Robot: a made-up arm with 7 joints.
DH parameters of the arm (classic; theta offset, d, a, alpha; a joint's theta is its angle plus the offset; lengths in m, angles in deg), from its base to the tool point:
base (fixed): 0 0 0 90
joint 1: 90 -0.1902 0 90
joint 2: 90 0 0 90
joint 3: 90 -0.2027 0 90
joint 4: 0 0 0 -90
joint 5: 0 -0.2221 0 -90
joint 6: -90 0 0 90
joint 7: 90 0 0 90
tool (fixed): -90 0 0 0
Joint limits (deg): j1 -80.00..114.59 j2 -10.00..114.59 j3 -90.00..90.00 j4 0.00..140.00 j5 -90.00..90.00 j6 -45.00..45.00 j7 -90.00..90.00
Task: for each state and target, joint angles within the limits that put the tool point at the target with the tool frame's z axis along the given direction. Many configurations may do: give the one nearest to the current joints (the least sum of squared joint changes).
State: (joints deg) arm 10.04 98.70 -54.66 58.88 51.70 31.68 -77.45
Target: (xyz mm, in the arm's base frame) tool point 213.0 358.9 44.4 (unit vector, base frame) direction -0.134 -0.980 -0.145
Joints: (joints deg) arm 37.89 91.21 -26.95 99.34 84.09 32.06 -89.52
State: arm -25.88 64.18 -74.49 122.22 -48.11 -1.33 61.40
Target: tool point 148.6 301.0 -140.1 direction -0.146 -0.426 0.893
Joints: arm 2.80 89.20 -45.80 113.87 -51.25 0.36 61.75
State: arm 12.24 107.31 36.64 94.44 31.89 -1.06 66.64
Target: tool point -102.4 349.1 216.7 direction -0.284 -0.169 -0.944
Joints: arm 47.01 96.66 66.38 94.92 2.60 23.50 39.11
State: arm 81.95 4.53 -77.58 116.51 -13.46 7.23 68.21
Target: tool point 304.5 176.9 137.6 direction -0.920 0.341 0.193
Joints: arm 94.75 33.40 -58.75 76.24 -23.10 12.19 48.54
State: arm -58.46 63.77 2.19 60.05 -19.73 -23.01 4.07
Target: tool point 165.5 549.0 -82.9 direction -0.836 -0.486 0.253
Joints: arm -74.73 104.32 19.93 36.28 -8.99 -4.06 -24.71
